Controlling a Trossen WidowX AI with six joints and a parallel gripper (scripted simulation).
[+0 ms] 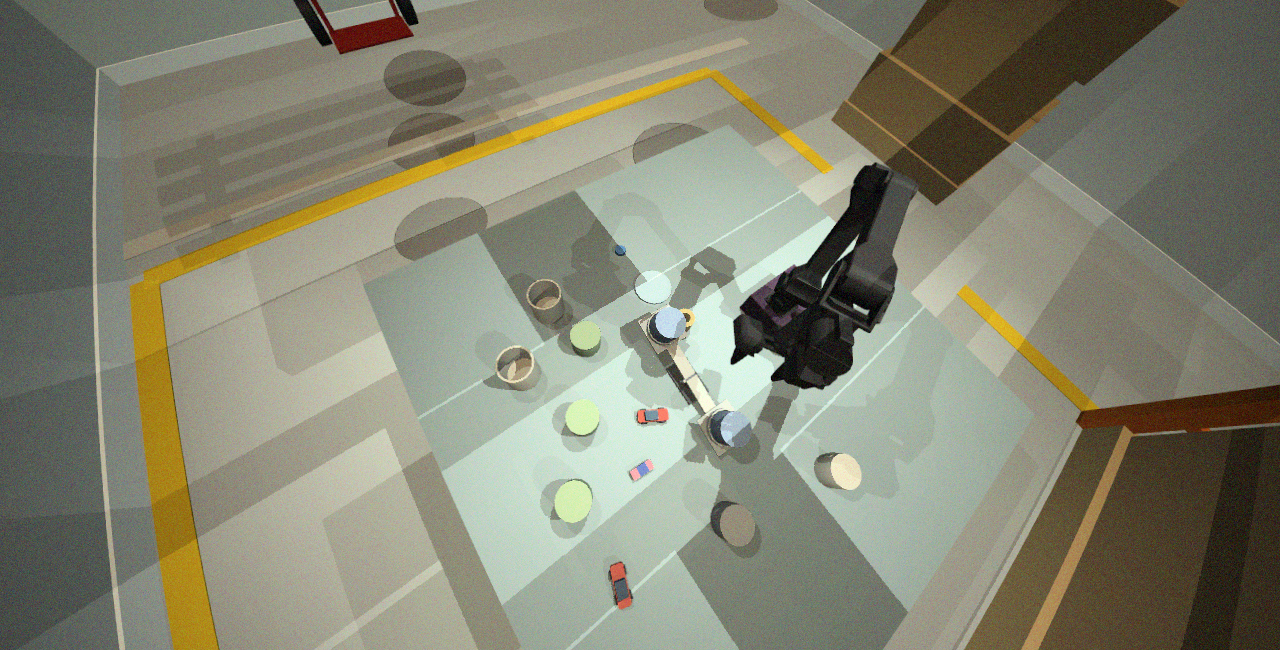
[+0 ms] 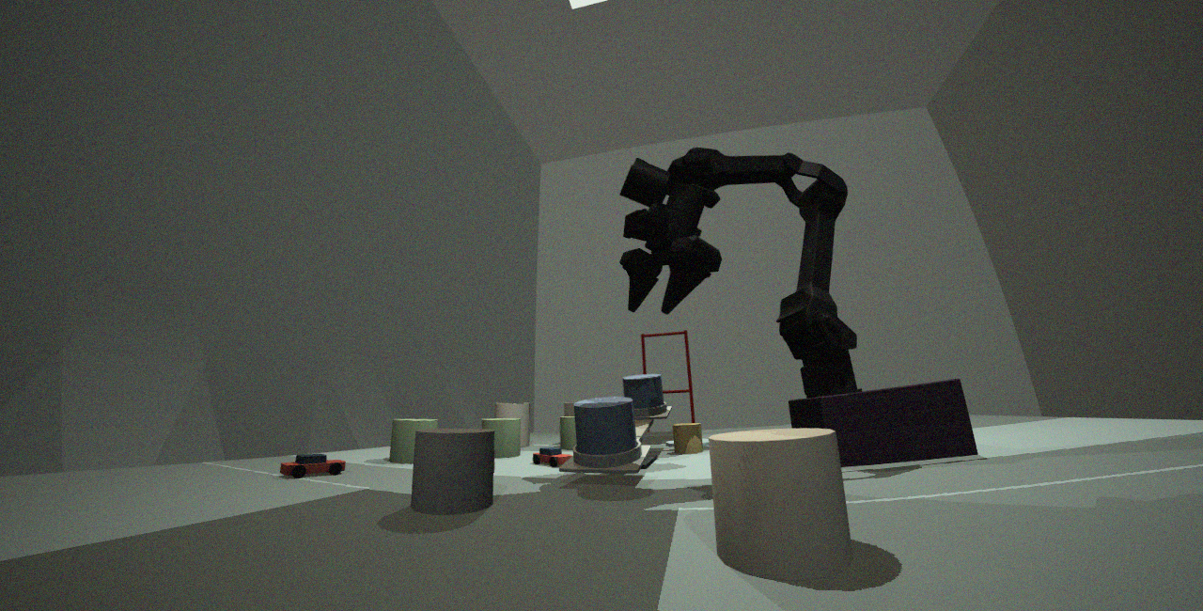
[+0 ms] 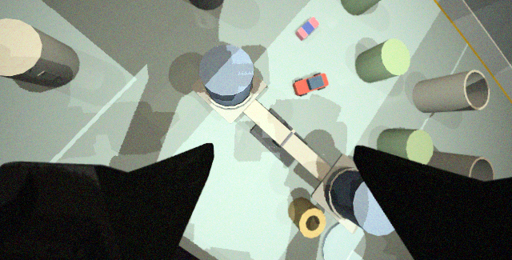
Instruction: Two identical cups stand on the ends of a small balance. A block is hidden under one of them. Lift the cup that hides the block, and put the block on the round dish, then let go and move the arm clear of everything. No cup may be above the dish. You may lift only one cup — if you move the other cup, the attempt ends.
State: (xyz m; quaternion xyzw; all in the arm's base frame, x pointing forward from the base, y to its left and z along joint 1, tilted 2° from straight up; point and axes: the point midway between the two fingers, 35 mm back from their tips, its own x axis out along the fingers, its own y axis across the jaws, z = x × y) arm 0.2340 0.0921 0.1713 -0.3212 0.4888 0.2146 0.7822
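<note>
Right now my gripper tip is 40 mm short of the pale grey block, 70 mm to the right of it and 170 mm above it. Round my gripper tip: pale round dish (20 mm behind, 320 mm to the right, 210 mm below); pink-and-blue block (240 mm ahead, 50 mm to the left, 210 mm below); yellow tape roll (30 mm behind, 190 mm to the right, 190 mm below).
</note>
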